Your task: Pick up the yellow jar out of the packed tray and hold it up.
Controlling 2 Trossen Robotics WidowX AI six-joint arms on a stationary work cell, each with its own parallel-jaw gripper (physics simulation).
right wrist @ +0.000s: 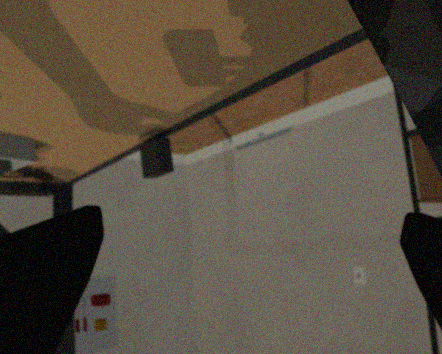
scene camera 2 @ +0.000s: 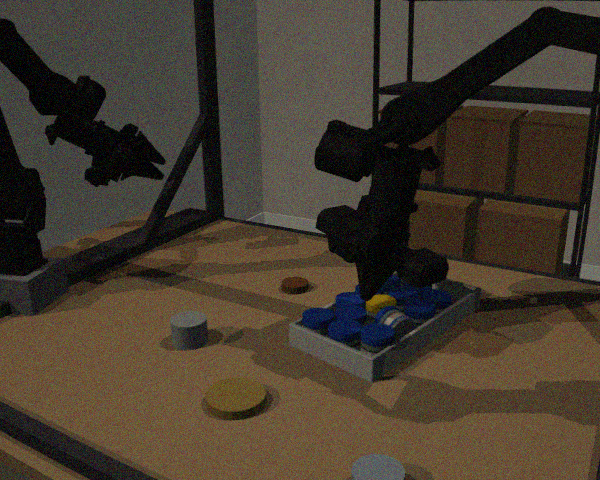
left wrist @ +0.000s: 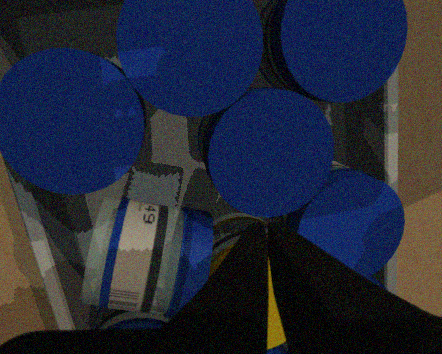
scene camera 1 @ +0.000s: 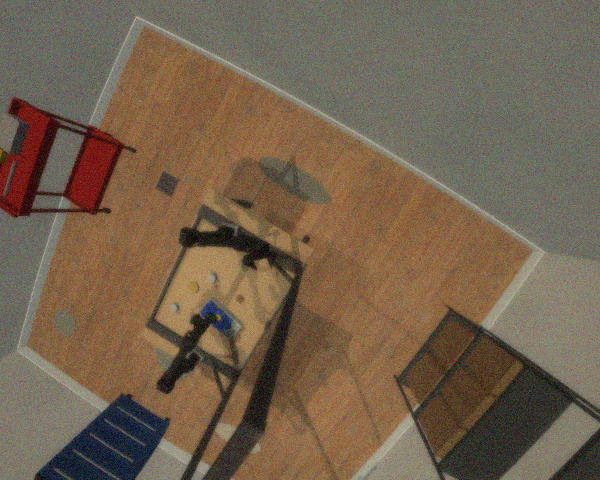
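Pixels of known places: left gripper, fingertip midpoint: [scene camera 2: 365, 299] [left wrist: 265, 236]; right gripper, fingertip midpoint: [right wrist: 253, 224] [scene camera 2: 164, 169] [scene camera 1: 264, 268]; left arm's base, link origin: [scene camera 1: 194, 357]; right arm's base, link origin: [scene camera 2: 21, 266] [scene camera 1: 228, 232].
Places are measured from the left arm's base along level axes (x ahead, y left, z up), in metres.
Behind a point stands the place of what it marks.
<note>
The yellow jar [scene camera 1: 218, 317] @[x 0.364, y 0.075, z 0.002 m] [scene camera 2: 381, 303] @[x 0.350, y 0.086, z 0.001 m] [left wrist: 274, 325] @[x 0.361, y 0.068, z 0.001 m] stands among blue-lidded jars [scene camera 2: 376, 334] [left wrist: 270, 152] in the grey tray [scene camera 2: 332, 348] @[x 0.341, y 0.199, z -0.019 m] [left wrist: 392, 125] @[x 0.417, y 0.136, z -0.011 m]. A jar with a white label [scene camera 2: 392, 320] @[x 0.312, y 0.111, z -0.003 m] [left wrist: 135, 255] @[x 0.315, y 0.107, z 0.000 m] lies on its side beside it. My left gripper [scene camera 2: 367, 296] @[x 0.357, y 0.113, z 0.015 m] [left wrist: 265, 236] @[x 0.357, y 0.113, z 0.015 m] is shut with nothing held. Its fingertips are together at the yellow lid, low over the tray, and the fingers cover most of that lid in the left wrist view. Whether they touch it I cannot tell. My right gripper [scene camera 2: 163, 169] @[x 0.869, y 0.084, z 0.113 m] [right wrist: 253, 224] @[x 0.869, y 0.084, z 0.113 m] is open and empty, raised well away from the tray.
A grey cylinder [scene camera 1: 212, 277] @[x 0.536, y 0.283, z -0.009 m] [scene camera 2: 189, 330] @[x 0.508, y 0.299, z -0.014 m], a flat yellow disc [scene camera 1: 194, 286] @[x 0.382, y 0.335, z -0.032 m] [scene camera 2: 235, 397] @[x 0.364, y 0.342, z -0.032 m], a small brown disc [scene camera 1: 240, 298] @[x 0.554, y 0.059, z -0.032 m] [scene camera 2: 295, 285] @[x 0.535, y 0.069, z -0.032 m] and a pale round object [scene camera 1: 174, 307] @[x 0.166, y 0.339, z -0.020 m] [scene camera 2: 377, 469] @[x 0.162, y 0.339, z -0.020 m] are on the table. Dark frame beams border the table.
</note>
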